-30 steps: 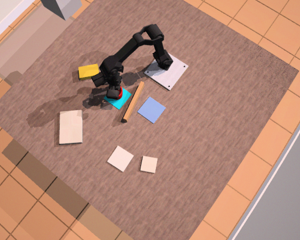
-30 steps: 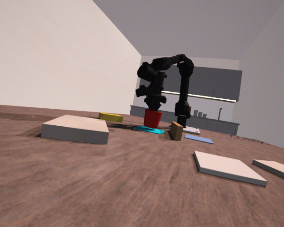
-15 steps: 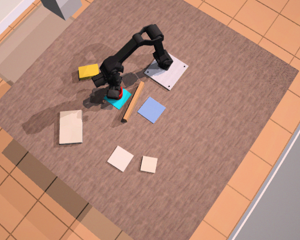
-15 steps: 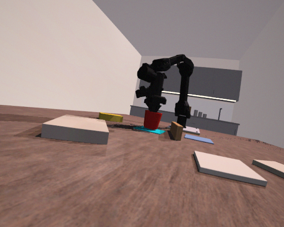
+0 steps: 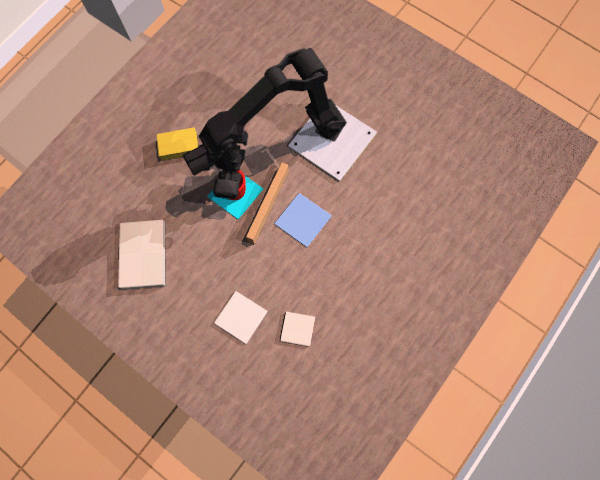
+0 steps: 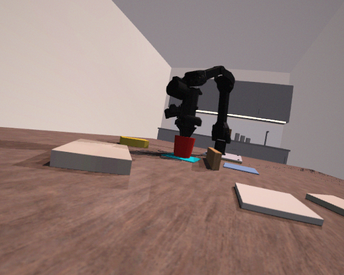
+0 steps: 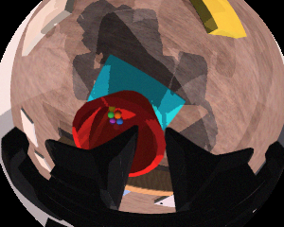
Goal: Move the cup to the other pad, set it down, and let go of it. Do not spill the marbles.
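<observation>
My gripper tip is 3 cm short of the red cup and 1 cm to the right of it. The rest, counted from my gripper tip: teal pad (5 cm below, 3 cm ahead, 1 cm to the left); then wooden bar (11 cm to the left, 3 cm below, 2 cm ahead); then yellow block (21 cm to the right, 3 cm below, 1 cm behind).
</observation>
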